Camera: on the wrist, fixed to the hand. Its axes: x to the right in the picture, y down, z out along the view.
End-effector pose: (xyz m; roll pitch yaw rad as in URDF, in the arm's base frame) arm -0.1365 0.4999 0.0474 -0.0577 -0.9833 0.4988
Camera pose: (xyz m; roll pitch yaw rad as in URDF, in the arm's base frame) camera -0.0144 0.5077 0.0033 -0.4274 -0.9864 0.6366
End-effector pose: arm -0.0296 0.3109 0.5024 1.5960 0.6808 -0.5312
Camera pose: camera 0.0255 0.4185 0.4544 1.3311 0.6058 -0.5479
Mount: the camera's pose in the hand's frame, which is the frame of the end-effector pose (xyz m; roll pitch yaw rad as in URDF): 0.0248 -0.0447 -0.1196 -0.2553 -0.0118 0.0753
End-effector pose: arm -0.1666 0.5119 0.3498 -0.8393 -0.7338 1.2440
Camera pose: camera -0.0381 0.5208 0.3318 -1.1438 -0.6842 1.3202
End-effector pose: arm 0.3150 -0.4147 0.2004 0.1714 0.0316 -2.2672
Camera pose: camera 0.2835 -0.4155 0.0742 -0.0821 0.0071 -2.1950
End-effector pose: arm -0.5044 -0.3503 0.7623 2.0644 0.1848 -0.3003
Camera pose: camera -0.4407 -0.2376 0.7748 1.8024 0.1239 -0.3467
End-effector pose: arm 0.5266 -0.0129 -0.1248 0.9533 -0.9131 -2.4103
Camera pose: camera 0.5009 -0.1322 -0.1698 0.6489 -0.9805 -2.3493
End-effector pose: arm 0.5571 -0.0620 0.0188 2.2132 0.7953 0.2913
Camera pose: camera 0.5631 0.0677 0.0262 1.9070 0.7407 0.2174
